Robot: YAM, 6 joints.
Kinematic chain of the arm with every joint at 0, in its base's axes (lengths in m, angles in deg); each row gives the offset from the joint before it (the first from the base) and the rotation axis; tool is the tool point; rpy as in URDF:
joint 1: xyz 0 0 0.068 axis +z
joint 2: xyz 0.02 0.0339 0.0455 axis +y
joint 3: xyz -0.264 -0.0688 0 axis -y
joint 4: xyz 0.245 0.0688 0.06 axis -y
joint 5: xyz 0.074 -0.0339 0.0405 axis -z
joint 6: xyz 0.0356 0 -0.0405 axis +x
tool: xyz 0 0 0 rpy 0 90 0
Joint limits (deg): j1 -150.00..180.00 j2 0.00..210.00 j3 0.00..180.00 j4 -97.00..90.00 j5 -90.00..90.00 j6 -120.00..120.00
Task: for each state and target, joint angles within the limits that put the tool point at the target. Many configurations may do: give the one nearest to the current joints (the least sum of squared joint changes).
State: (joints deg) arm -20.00 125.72 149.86 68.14 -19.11 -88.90
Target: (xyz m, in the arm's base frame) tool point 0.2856 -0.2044 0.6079
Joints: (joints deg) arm -37.29 123.57 151.11 64.81 -16.96 -88.90
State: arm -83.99 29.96 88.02 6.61 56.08 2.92
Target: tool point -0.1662 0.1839 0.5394
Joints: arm -54.92 17.98 97.91 9.28 58.34 2.92
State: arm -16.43 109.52 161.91 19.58 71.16 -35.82
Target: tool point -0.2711 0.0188 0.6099
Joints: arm -11.46 71.35 180.00 45.82 84.63 -35.82
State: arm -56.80 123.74 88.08 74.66 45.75 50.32
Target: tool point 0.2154 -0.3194 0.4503
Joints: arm -52.17 105.45 90.12 80.15 46.36 50.32
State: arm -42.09 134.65 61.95 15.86 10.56 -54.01
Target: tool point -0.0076 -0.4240 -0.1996
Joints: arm -90.01 175.96 92.77 21.75 12.18 -54.01
